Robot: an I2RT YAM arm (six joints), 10 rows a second.
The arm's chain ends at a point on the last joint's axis. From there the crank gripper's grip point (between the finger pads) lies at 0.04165 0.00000 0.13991 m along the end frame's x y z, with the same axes.
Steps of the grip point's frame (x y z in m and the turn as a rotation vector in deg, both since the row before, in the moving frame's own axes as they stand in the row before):
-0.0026 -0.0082 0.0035 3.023 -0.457 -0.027
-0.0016 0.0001 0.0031 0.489 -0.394 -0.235
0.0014 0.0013 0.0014 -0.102 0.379 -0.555
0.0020 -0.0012 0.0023 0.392 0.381 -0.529
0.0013 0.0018 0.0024 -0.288 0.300 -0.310
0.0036 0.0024 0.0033 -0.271 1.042 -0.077
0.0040 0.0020 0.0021 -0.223 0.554 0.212
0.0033 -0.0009 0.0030 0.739 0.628 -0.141
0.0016 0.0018 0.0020 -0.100 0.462 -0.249
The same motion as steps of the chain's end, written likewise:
-0.0015 -0.0008 0.0034 3.023 -0.457 -0.027
-0.0006 0.0015 0.0028 0.489 -0.394 -0.235
0.0005 0.0015 0.0017 -0.102 0.379 -0.555
0.0011 0.0001 0.0026 0.392 0.381 -0.529
0.0006 0.0013 0.0026 -0.288 0.300 -0.310
0.0011 0.0018 0.0041 -0.271 1.042 -0.077
0.0027 0.0013 0.0025 -0.223 0.554 0.212
0.0018 0.0010 0.0035 0.739 0.628 -0.141
0.0005 0.0017 0.0023 -0.100 0.462 -0.249

